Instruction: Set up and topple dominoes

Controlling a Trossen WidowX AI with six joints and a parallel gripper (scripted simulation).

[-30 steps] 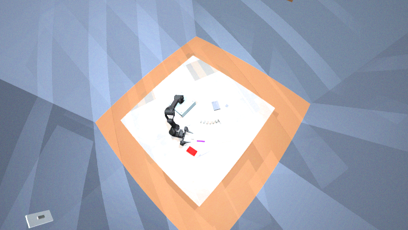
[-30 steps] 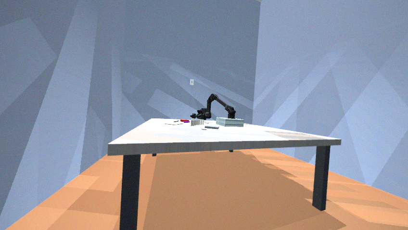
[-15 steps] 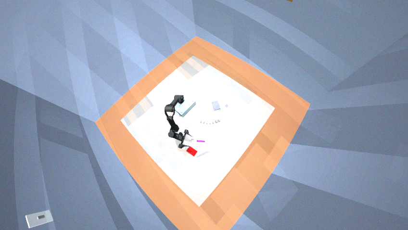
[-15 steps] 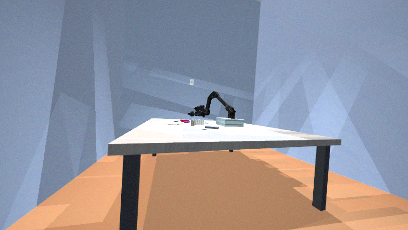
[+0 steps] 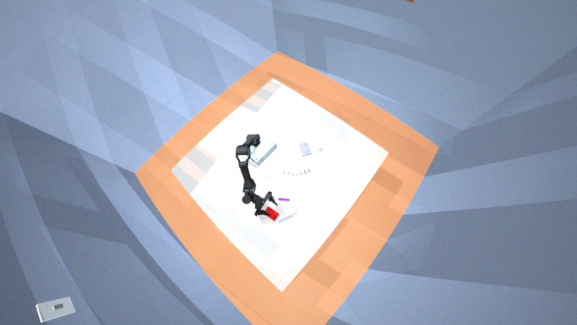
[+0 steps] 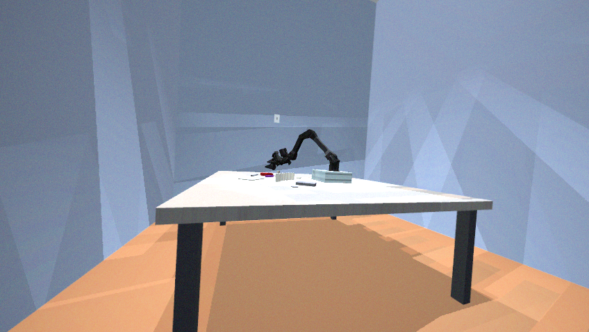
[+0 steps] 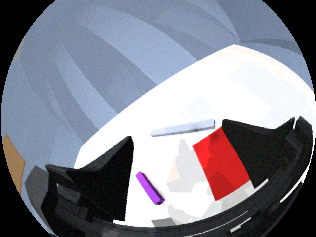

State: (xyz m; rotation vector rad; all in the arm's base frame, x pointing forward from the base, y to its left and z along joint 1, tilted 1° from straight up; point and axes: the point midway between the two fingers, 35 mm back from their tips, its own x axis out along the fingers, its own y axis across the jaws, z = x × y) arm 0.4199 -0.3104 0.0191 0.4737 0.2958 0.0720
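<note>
Right now my gripper tip is 2 cm past the red block, 3 cm to the left of it and 8 cm above it. Also, from my gripper tip: grey pen (9 cm ahead, 3 cm to the left, 9 cm below); then purple stick (1 cm behind, 11 cm to the left, 8 cm below); then flat grey slab (13 cm behind, 52 cm to the left, 8 cm below).
</note>
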